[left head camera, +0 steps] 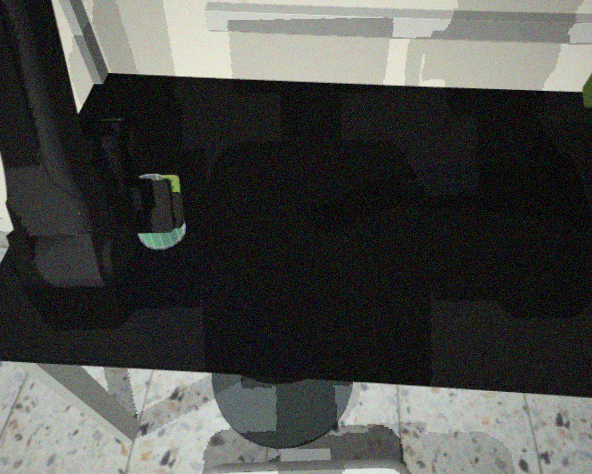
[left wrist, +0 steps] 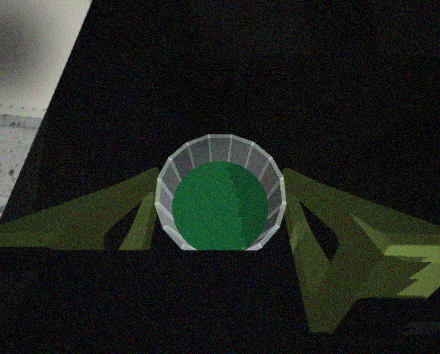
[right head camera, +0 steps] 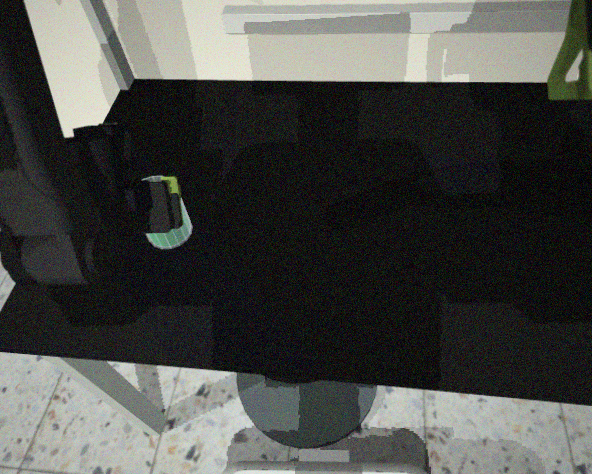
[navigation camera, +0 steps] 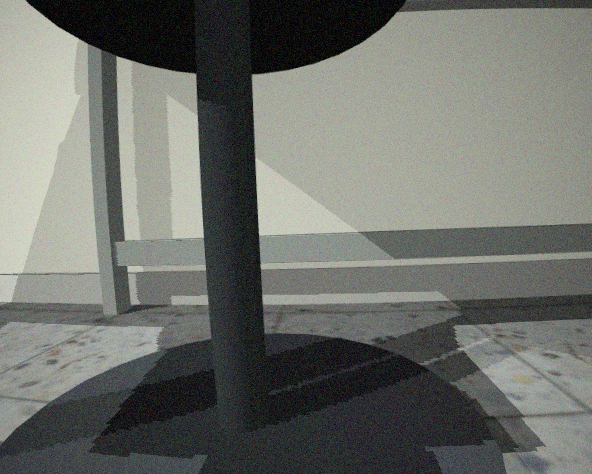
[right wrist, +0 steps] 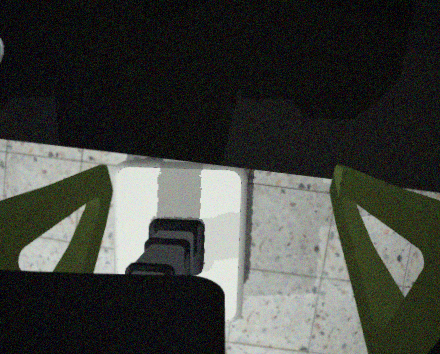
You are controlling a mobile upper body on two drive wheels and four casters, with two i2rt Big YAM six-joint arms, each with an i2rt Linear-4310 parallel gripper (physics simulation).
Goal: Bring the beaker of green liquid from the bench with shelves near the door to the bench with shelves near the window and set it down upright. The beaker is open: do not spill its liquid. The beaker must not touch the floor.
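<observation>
The clear open beaker of green liquid [left head camera: 161, 239] [right head camera: 169, 239] [left wrist: 220, 205] is upright between the fingers of my left gripper [left head camera: 161, 205] [right head camera: 161, 206] [left wrist: 220, 177], which is shut on it. The liquid is level inside the rim. The beaker is over the black bench top [left head camera: 310, 250] [right head camera: 320, 250] [left wrist: 250, 75] [right wrist: 150, 75], toward its left end; I cannot tell whether its bottom touches. My right gripper [right wrist: 221, 177] is open and empty, with the bench's front edge beyond its fingertips in the right wrist view. Part of its green finger shows at the right head camera's upper right.
A stool stands at the bench front, its round base [left head camera: 282, 415] [right head camera: 307, 415] [navigation camera: 350, 410] and post [navigation camera: 227, 200] close to my white base [left head camera: 300, 470] [right wrist: 137, 200]. A grey bench leg [left head camera: 90, 395] [navigation camera: 107, 175] is at the left. A pale wall with a grey ledge [left head camera: 310, 27] is behind.
</observation>
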